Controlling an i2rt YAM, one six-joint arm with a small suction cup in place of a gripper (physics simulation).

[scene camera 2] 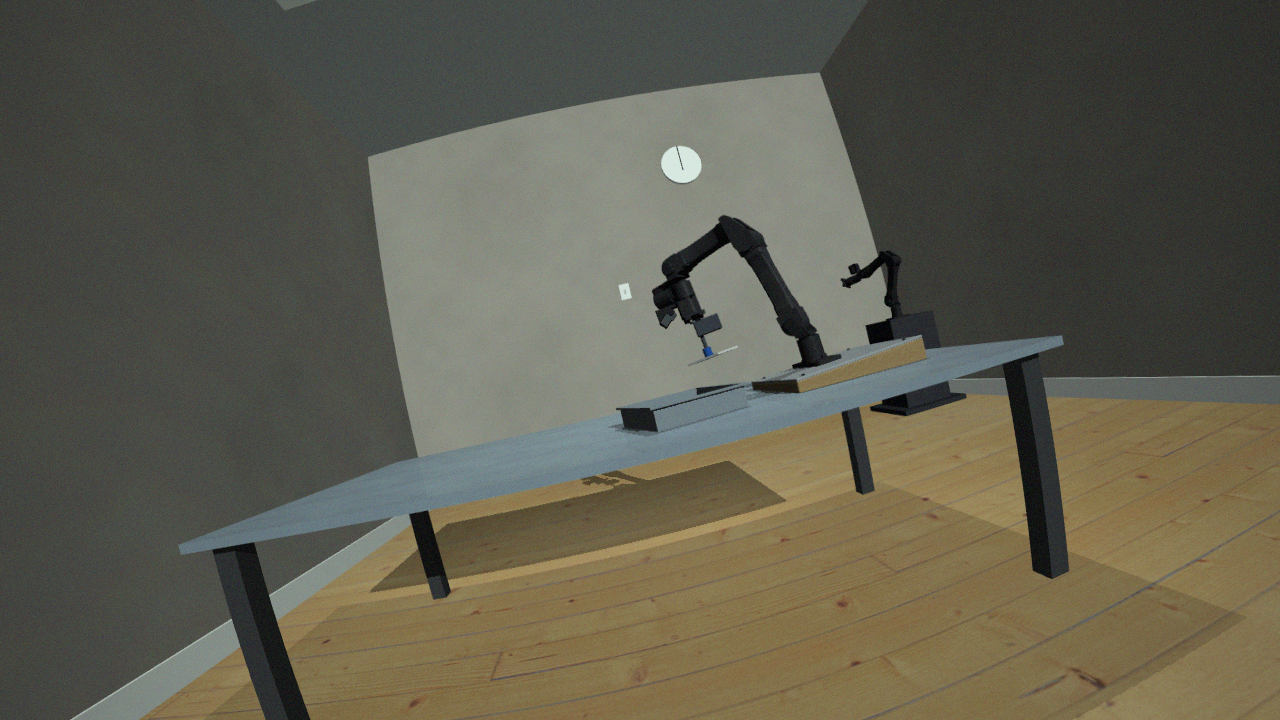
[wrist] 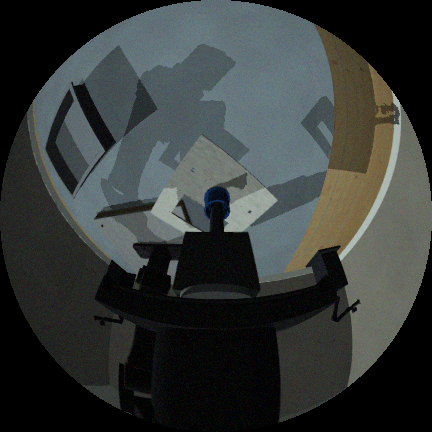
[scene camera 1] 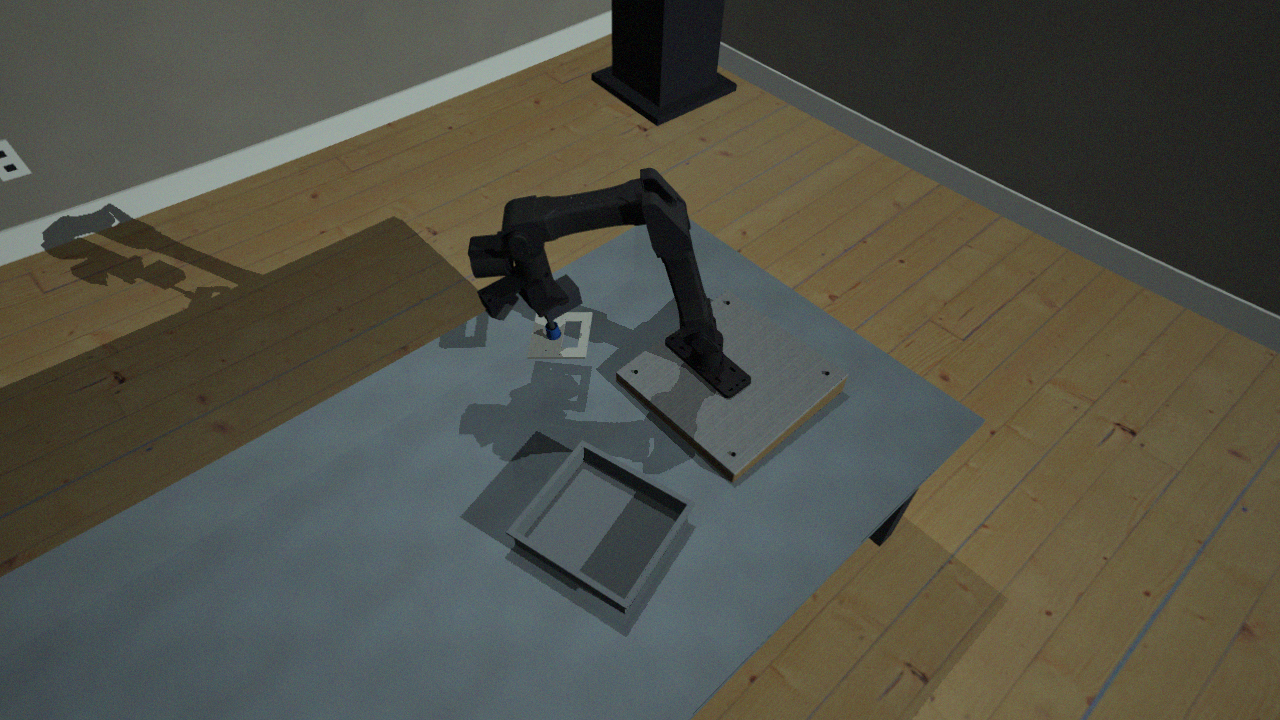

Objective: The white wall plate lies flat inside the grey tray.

Note:
My suction cup [scene camera 1: 554,334] carries a white wall plate [scene camera 1: 539,343]; nothing else touches it. The table carries a grey tray [scene camera 2: 666,412].
The white wall plate is seen too in the wrist view [wrist: 213,166]. The grey tray also shows in the wrist view [wrist: 77,138]. My suction cup also shows in scene camera 2 [scene camera 2: 709,324] and in the wrist view [wrist: 216,193].

